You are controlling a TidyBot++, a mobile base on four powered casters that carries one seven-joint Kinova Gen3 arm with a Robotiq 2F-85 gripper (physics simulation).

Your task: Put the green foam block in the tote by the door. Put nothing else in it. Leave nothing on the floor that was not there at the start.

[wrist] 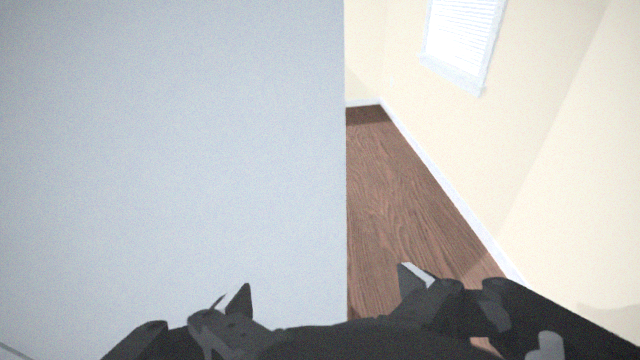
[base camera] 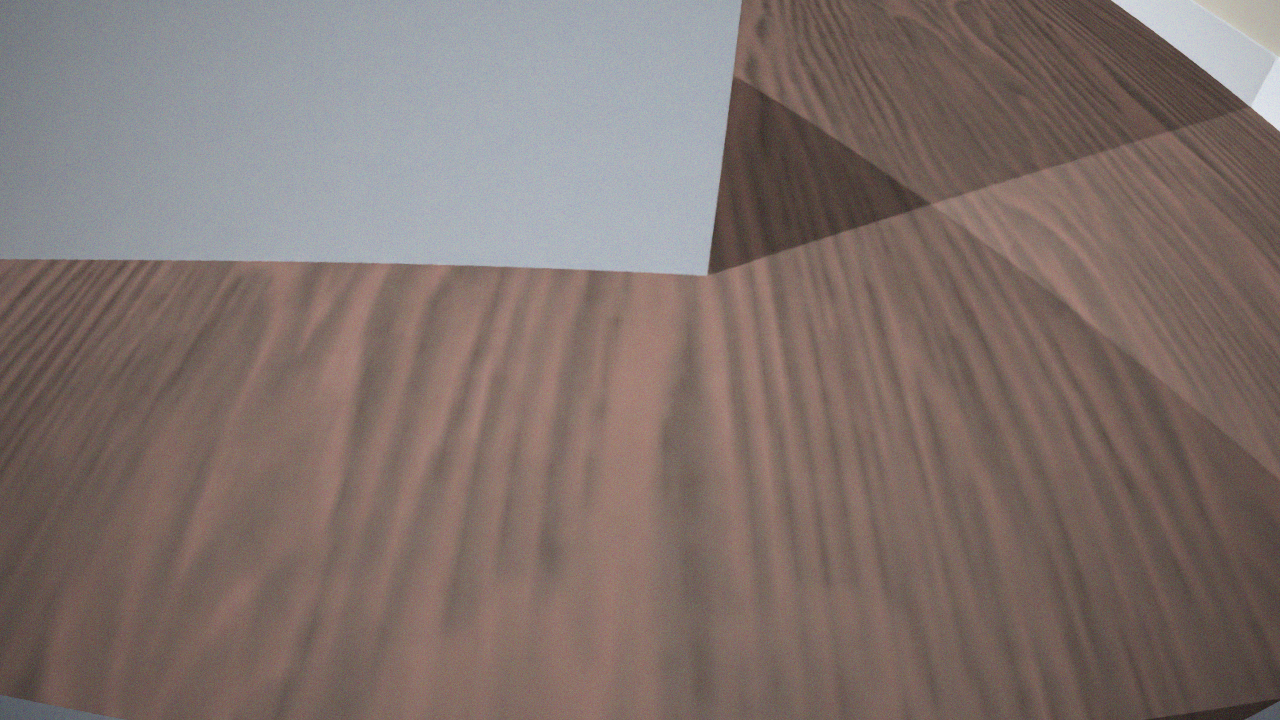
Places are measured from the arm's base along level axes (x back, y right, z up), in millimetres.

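Where they show: gripper, fingertip midpoint: [wrist: 325, 290].
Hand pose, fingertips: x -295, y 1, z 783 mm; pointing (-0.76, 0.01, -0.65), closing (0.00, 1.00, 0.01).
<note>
After its pixels a point has its place.
My gripper [wrist: 325, 290] {x -295, y 1, z 783 mm} is open, its two dark fingers spread wide at the bottom of the wrist view, with no object between them. Behind the left finger is a plain grey-blue surface; behind the right finger is wooden floor. The green foam block does not show in either view. The tote and the door do not show in either view.
A large grey-blue upright panel [base camera: 358, 134] {x -534, y -192, z -284 mm} [wrist: 170, 150] {x -534, y -184, z 761 mm} fills the left of the wrist view and the upper left of the base view. Wooden floor [base camera: 537, 465] {x -352, y -54, z -397 mm} [wrist: 390, 200] {x -1625, y 582, z -397 mm} runs past its right edge. A cream wall [wrist: 565, 175] {x -932, y 1026, z 269 mm} with white baseboard and a window [wrist: 462, 35] {x -1904, y 1035, z 645 mm} stands right.
</note>
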